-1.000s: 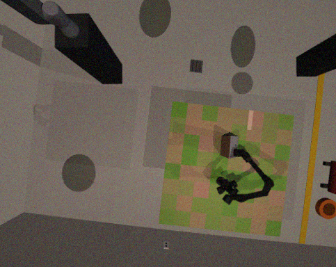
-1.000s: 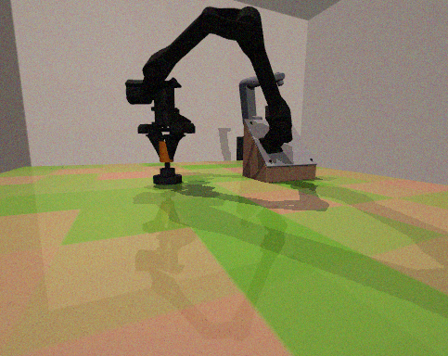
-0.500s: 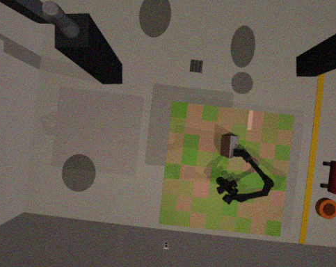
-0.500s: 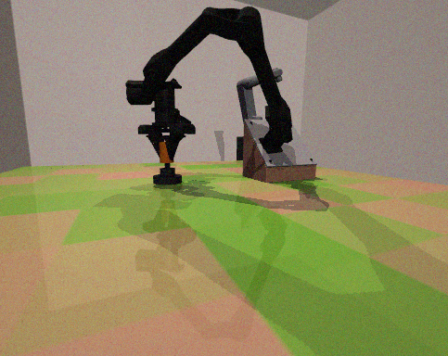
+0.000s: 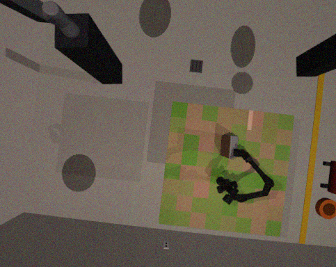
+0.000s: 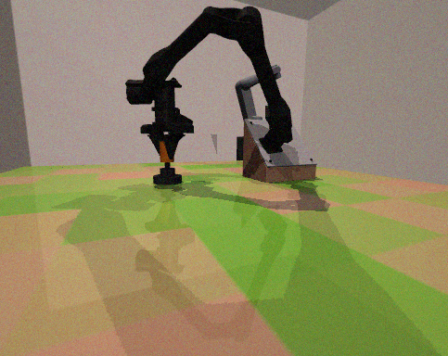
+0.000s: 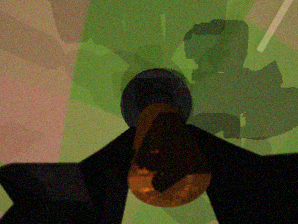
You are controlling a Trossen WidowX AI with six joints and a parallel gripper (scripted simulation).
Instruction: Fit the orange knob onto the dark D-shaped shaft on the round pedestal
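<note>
Now: the orange knob 2 cm above my gripper tip. The rest, counted from my gripper tip: dark pedestal 4 cm below.
</note>
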